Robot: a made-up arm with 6 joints.
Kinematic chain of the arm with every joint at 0, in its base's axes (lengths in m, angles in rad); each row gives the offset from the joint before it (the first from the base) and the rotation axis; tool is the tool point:
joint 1: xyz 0 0 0.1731 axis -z
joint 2: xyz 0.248 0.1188 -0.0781 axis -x
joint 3: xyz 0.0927 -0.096 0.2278 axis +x
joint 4: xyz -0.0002 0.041 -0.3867 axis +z
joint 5: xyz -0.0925 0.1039 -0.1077 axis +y
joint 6: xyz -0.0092 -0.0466 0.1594 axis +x
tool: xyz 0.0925 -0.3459 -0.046
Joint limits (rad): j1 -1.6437..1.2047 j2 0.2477..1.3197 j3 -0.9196..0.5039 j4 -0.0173..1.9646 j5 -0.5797..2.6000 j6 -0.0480..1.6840
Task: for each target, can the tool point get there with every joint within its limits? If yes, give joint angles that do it. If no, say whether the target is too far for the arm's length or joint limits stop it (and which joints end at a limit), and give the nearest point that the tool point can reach.
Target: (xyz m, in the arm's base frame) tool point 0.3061 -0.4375 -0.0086
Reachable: yes | joints 0.1224 0.5445 -0.5875 0.9826 -0.3027 1.2975
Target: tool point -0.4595 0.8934 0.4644
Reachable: no: joint limits stop it (at a limit: joint 1, joint 2, joint 3, joint 5, joint 6) | nearest point -0.1456 0.6101 0.5211 | short by 0.427 m
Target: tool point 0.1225 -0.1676 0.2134
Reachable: yes | joints -0.2955 0.9505 -0.2649 0.4492 2.2134 1.3308
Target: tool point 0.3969 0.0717 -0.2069
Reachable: yes | joints -0.6523 0.4530 0.3207 0.3650 1.9024 0.2223
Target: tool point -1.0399 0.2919 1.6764
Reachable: no: too far | nearest point -0.1416 0.3106 0.7572 | short by 1.285 m
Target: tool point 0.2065 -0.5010 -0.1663
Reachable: yes | joints 0.7813 0.7174 0.1844 1.7308 1.0289 0.8558
